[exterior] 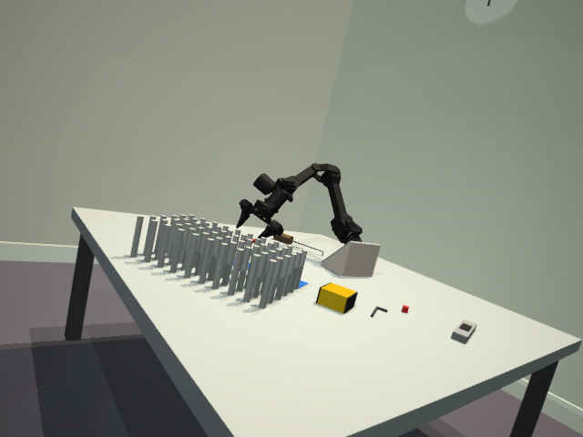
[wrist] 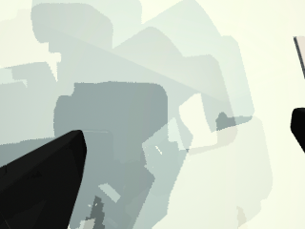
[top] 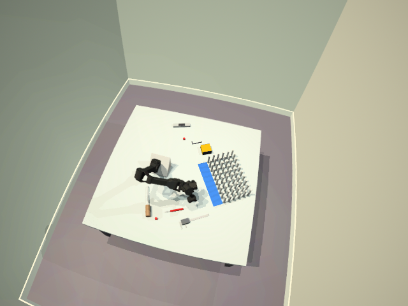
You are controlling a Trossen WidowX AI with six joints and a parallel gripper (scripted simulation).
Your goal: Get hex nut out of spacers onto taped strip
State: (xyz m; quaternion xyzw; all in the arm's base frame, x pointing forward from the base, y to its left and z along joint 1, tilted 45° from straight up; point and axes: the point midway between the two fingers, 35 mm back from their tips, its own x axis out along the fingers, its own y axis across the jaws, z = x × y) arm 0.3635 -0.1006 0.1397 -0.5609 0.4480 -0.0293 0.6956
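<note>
The red-handled tool lies 160 mm to the right of my gripper tip, 150 mm behind it and 50 mm below it. Also, from my gripper tip: wooden-handled pick tool 350 mm behind, 120 mm to the right, 40 mm below; blue taped strip 170 mm to the left, 80 mm ahead, 60 mm below; hex nut 310 mm to the left, 190 mm ahead, 50 mm below.
</note>
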